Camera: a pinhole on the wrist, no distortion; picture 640 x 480 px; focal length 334.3 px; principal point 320.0 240.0 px. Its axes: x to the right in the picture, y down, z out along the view. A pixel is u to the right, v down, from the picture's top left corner.
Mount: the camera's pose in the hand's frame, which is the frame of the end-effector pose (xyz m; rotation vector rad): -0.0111 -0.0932 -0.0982 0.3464 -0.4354 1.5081
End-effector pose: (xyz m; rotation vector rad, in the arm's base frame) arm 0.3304 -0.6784 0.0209 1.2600 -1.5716 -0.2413
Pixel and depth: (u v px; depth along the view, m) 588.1 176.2 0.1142
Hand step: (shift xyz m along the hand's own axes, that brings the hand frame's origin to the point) 0.0047 -0.0684 0.0469
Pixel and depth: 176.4 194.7 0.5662
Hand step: 0.0281 -0.5806 0.2846
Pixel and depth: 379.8 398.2 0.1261
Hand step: -0.0781 -0.1314 0.0202
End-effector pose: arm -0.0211 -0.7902 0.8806 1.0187 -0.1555 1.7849
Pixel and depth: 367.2 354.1 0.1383
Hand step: -0.0664 -0.1404 0.0300
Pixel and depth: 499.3 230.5 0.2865
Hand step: -0.0187 -0.0959 0.2269
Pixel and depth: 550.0 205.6 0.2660
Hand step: 0.0021 -0.0611 0.2240
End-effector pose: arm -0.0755 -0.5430 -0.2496 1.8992 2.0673 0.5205
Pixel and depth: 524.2 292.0 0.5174
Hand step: -0.1194 -0.0606 0.5029
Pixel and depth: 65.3 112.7 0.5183
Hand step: 0.1497 -0.6955 0.1756
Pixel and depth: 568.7 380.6 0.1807
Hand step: -0.0964 -0.0588 0.1210
